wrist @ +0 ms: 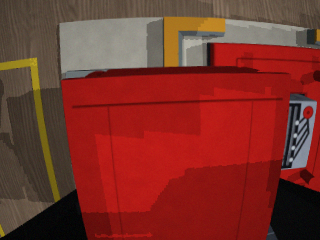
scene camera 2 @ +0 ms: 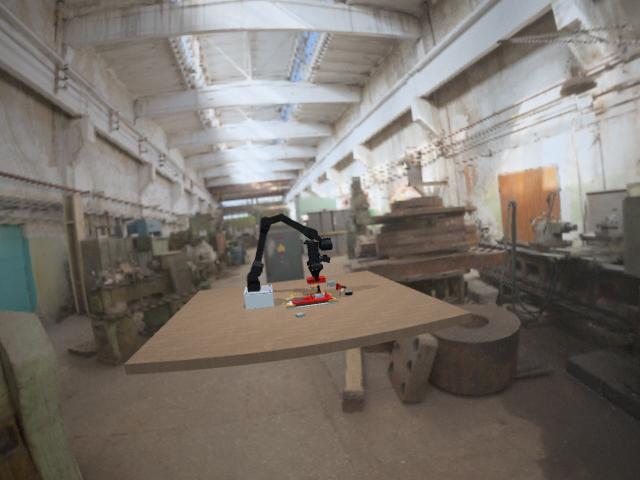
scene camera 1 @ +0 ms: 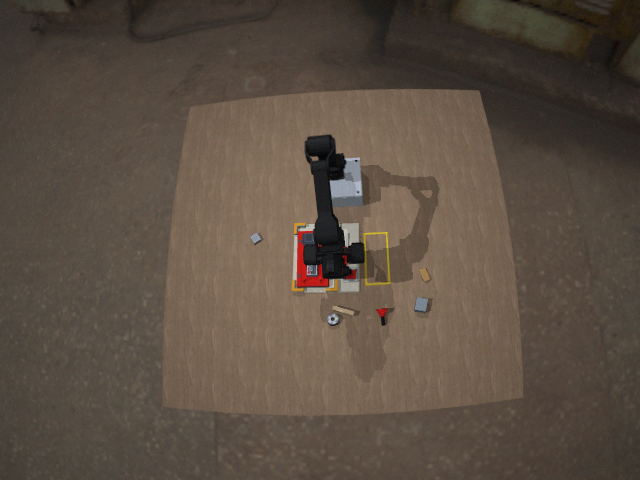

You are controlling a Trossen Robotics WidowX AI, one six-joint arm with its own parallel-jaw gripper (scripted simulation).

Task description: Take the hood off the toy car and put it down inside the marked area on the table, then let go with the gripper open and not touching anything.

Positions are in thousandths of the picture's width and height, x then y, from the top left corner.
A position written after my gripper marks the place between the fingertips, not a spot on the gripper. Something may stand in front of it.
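I can see my gripper (scene camera 1: 526,547), and the wrist view shows my gripper (wrist: 555,810) too.
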